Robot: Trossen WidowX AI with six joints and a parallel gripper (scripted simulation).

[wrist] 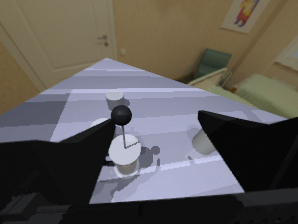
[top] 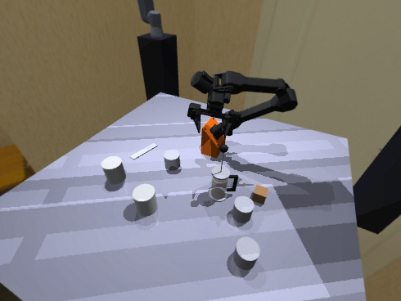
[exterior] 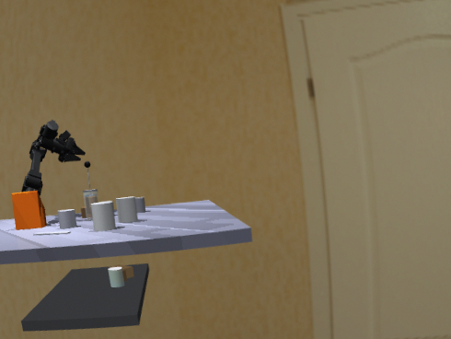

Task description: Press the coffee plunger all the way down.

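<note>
The glass coffee press lies 160 mm below my gripper tip and 60 mm to the left of it. The rest, counted from my gripper tip: flat white strip (400 mm to the right, 280 mm below, 70 mm behind).
</note>
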